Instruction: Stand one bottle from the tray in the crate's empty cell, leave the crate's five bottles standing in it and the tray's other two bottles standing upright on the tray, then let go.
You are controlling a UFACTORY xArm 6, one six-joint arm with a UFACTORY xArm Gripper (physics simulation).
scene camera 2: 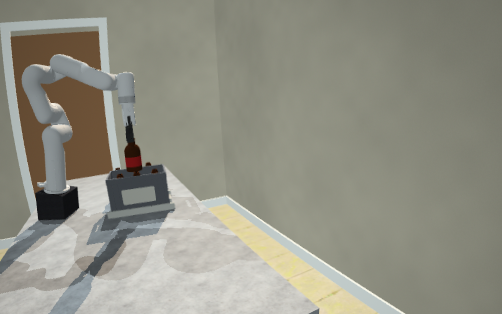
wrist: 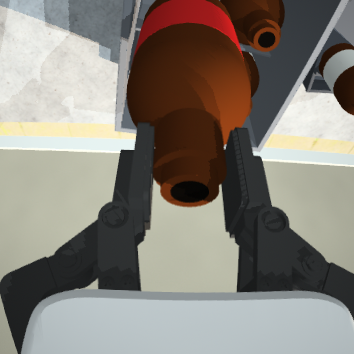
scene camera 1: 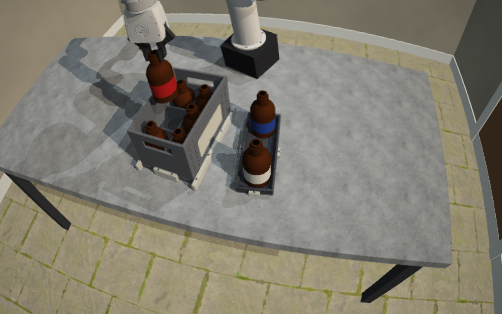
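Pixels of known places: gripper, fingertip midpoint: (scene camera 2: 130, 141) (wrist: 189, 144) (scene camera 1: 156, 58); arm's base, origin of the base link: (scene camera 2: 57, 189) (scene camera 1: 248, 39).
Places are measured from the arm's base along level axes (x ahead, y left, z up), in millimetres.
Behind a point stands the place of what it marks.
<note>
My gripper (scene camera 1: 154, 57) {y -179, x 374, z 197 mm} (scene camera 2: 130, 141) {y -179, x 374, z 197 mm} (wrist: 189, 144) {y -179, x 374, z 197 mm} is shut on the neck of the red-labelled brown bottle (scene camera 1: 161, 78) {y -160, x 410, z 156 mm} (scene camera 2: 133, 159) {y -214, x 373, z 122 mm} (wrist: 185, 75) {y -181, x 350, z 176 mm}. The bottle hangs upright over the left side of the grey crate (scene camera 1: 162, 161) {y -169, x 523, z -53 mm} (scene camera 2: 114, 195) {y -208, x 264, z -24 mm}, its base near rim height; the exact gap is unclear. Five brown bottles stand in the crate; an open cell shows near its middle left in scene camera 1. On the dark tray (scene camera 1: 267, 191) {y 125, x 552, z -101 mm}, the blue-labelled bottle (scene camera 1: 262, 117) {y 90, x 360, z -27 mm} stands at the back and the white-labelled bottle (scene camera 1: 256, 162) {y 94, x 525, z -10 mm} (wrist: 340, 67) {y 60, x 477, z -63 mm} at the front, both upright.
The tray is right of the crate in scene camera 1, with a narrow gap of table (scene camera 1: 350, 165) {y 362, x 427, z -125 mm} (scene camera 2: 195, 295) {y -900, x 359, z -125 mm} between them. The arm's black base block (scene camera 1: 250, 55) {y 19, x 88, z -11 mm} (scene camera 2: 57, 204) {y -83, x -3, z -49 mm} stands behind. Pale strips (scene camera 1: 195, 185) {y -71, x 558, z -100 mm} (scene camera 2: 142, 211) {y -244, x 372, z -114 mm} edge the crate's foot.
</note>
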